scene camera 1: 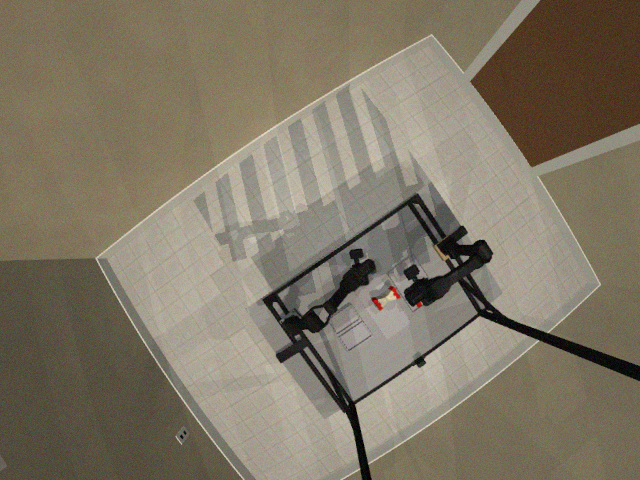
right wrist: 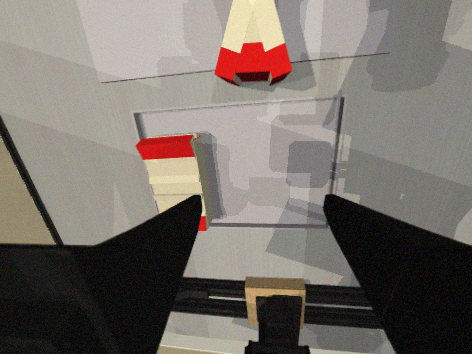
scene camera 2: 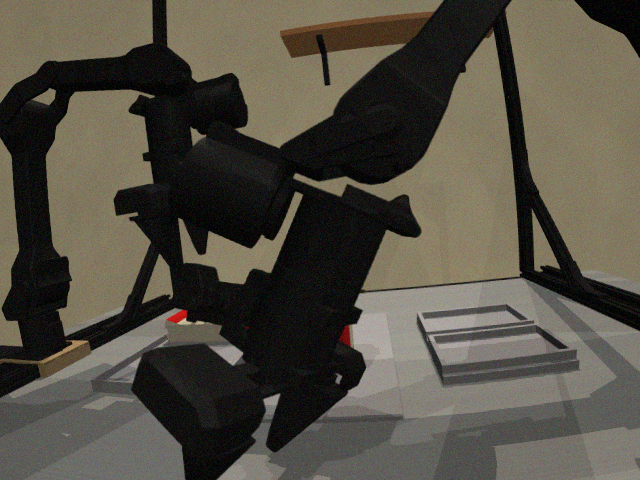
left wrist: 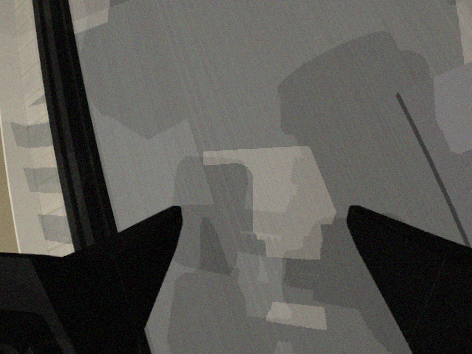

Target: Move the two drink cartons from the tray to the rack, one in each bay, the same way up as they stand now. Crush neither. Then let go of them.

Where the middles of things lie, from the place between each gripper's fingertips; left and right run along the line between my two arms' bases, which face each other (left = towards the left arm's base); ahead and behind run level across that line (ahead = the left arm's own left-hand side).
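Counting from my left hand, I find the pale mat point(scene camera 2: 376, 398) 10 mm to the left, 260 mm behind and 10 mm below. The grey tray point(scene camera 2: 118, 379) is 200 mm to the right of my left hand and 220 mm behind it.
As for the grey tray and my right hand, the hand is 40 mm to the left of the tray, 30 mm past it and 140 mm above it. The pale mat is 170 mm to the left of my right hand, 60 mm behind it and 150 mm below it. Going by their middles, the grey tray is the nearest to my right hand of the things named here, and by its middle the grey tray is nearer to my right hand than to my left hand.
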